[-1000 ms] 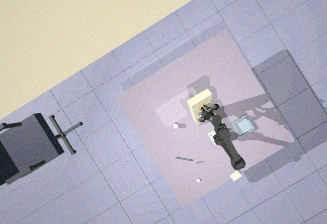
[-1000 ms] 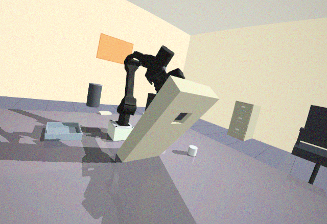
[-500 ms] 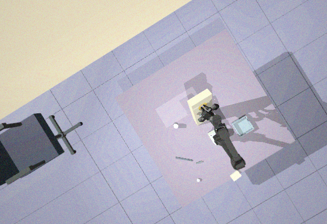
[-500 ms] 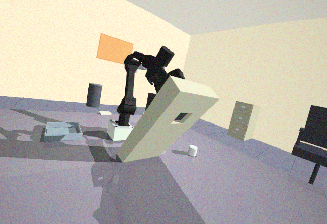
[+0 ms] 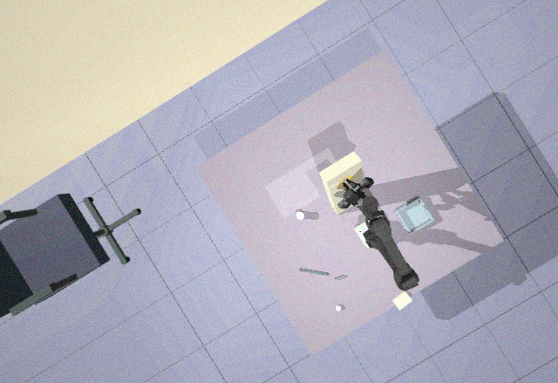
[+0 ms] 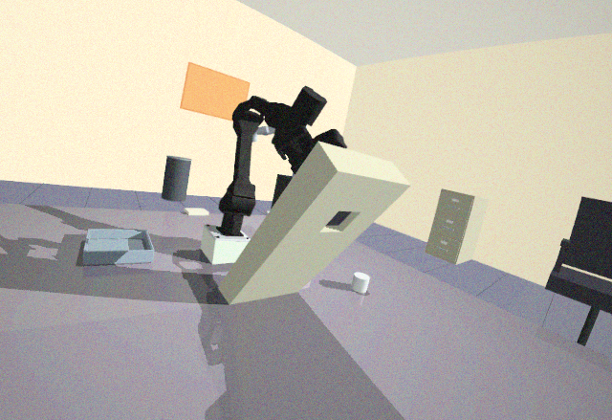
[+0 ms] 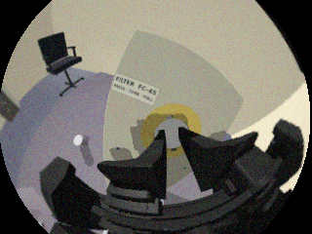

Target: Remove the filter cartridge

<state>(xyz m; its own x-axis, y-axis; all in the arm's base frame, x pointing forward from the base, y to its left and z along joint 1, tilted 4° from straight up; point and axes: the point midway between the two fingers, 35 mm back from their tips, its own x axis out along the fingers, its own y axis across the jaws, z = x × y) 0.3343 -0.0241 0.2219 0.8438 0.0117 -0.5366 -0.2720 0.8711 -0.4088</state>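
The grey-white filter cartridge lies 1 cm below my gripper tip and 1 cm ahead of it. The rest, counted from my gripper tip: white block: 81 cm behind, 26 cm below, 6 cm to the left; cream service panel: 8 cm below, 4 cm behind; pale blue tray: 43 cm behind, 27 cm to the right, 25 cm below.
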